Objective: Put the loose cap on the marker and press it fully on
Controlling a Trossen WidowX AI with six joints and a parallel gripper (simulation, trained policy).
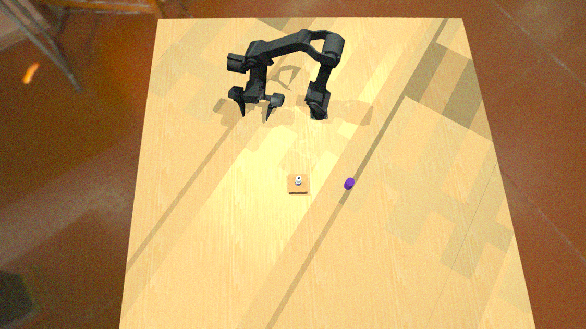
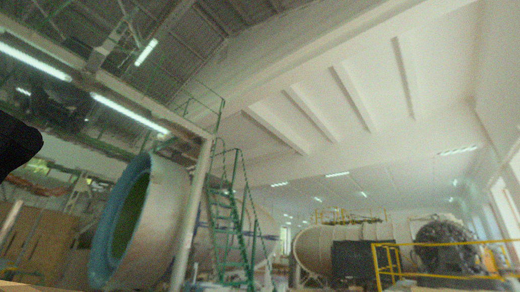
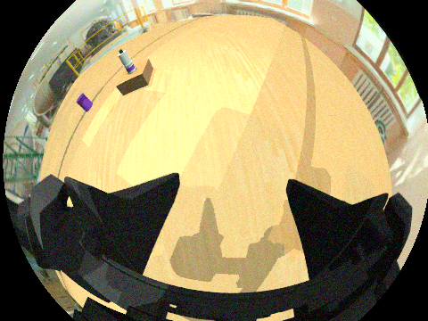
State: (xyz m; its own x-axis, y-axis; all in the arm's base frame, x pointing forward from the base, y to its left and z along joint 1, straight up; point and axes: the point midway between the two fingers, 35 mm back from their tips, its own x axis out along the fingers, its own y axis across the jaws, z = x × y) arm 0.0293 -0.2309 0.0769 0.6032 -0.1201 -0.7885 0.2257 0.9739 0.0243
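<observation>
My gripper tip is 24 cm short of the purple cap, 32 cm to the right of it and 2 cm above it. Also, from my gripper tip: tan holder block (24 cm ahead, 15 cm to the left, 3 cm below).
</observation>
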